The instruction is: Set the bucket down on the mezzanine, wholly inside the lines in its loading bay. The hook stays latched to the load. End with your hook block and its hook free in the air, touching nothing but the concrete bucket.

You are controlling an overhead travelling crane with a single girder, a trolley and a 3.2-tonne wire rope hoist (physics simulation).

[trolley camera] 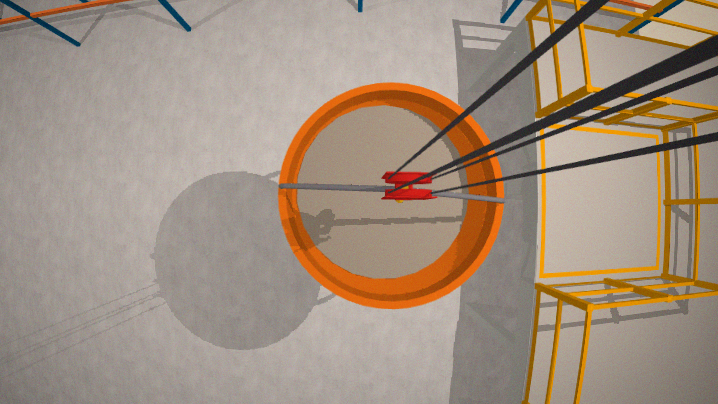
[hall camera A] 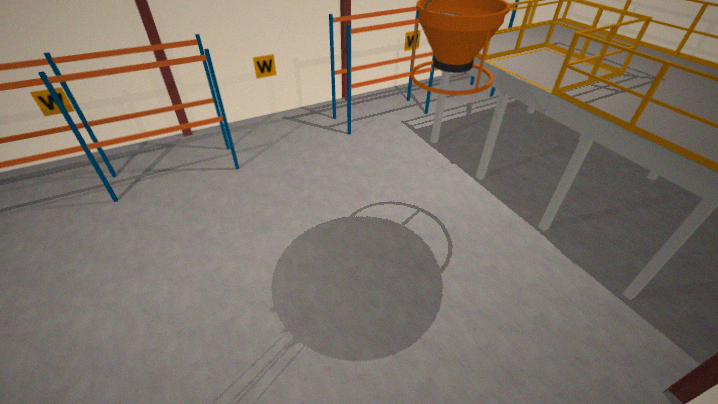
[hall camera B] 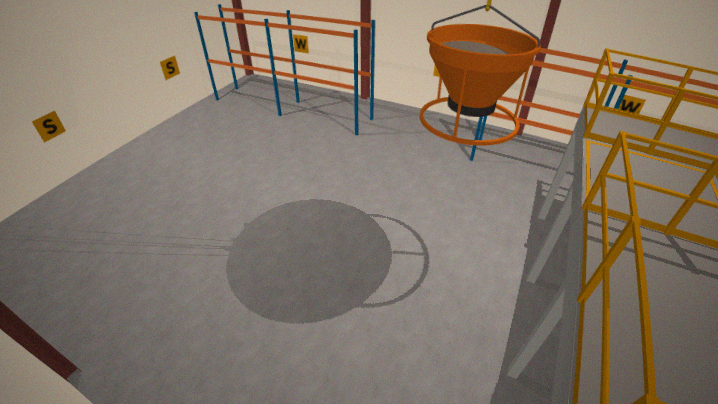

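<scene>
The orange concrete bucket [hall camera A: 457,37] [hall camera B: 476,70] [trolley camera: 391,293] hangs upright in the air, with grey fill inside and a ring around its foot. In the trolley view it is over the hall floor, left of the mezzanine [hall camera A: 592,123] [hall camera B: 687,321] [trolley camera: 652,351], with a gap between its rim and the deck edge. My hook [hall camera B: 488,6] is shut on the bucket's grey bail. The red hook block [trolley camera: 409,194] is above the bucket. The loading bay [trolley camera: 542,226] is outlined in yellow on the deck, right of the bucket. The hook block is out of view in hall camera A.
Yellow railings [hall camera A: 594,109] [hall camera B: 635,221] [trolley camera: 588,306] stand on both sides of the bay and behind it; its side toward the bucket has no rail. Blue and orange racks [hall camera A: 348,75] [hall camera B: 355,80] stand along the wall. The bucket's shadow [hall camera A: 357,288] [hall camera B: 308,261] [trolley camera: 235,261] lies on the floor.
</scene>
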